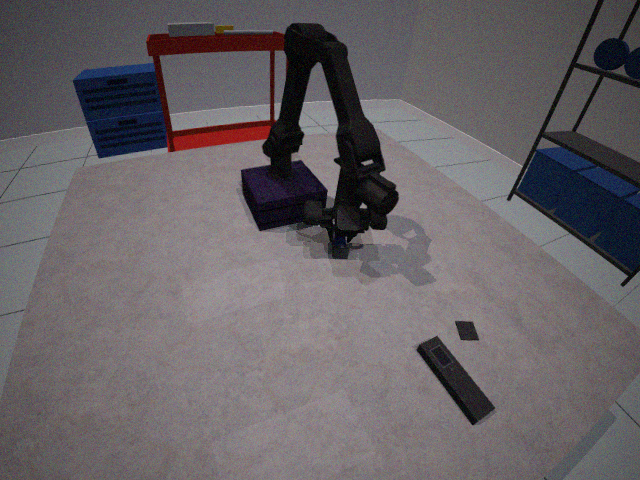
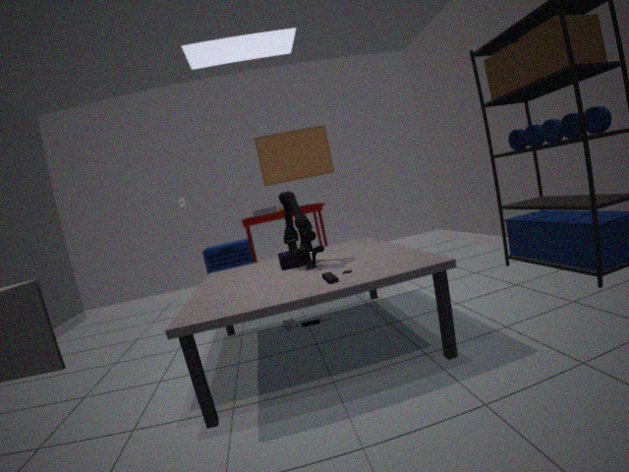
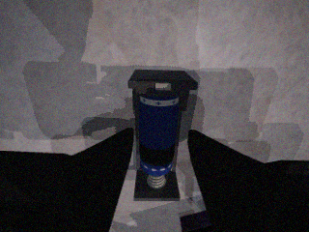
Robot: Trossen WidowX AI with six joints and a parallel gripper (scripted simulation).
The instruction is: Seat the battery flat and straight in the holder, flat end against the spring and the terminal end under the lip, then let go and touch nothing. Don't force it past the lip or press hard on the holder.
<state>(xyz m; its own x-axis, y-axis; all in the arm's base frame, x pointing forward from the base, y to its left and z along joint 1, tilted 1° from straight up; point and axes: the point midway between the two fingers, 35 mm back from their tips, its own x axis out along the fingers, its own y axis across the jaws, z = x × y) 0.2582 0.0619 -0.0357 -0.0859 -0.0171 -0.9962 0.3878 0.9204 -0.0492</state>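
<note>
Right now the battery is right at my gripper tip. Also, from my gripper tip: dark square plate (320 mm ahead, 140 mm to the left, 20 mm below); dark remote control (390 mm ahead, 30 mm to the left, 10 mm below).
</note>
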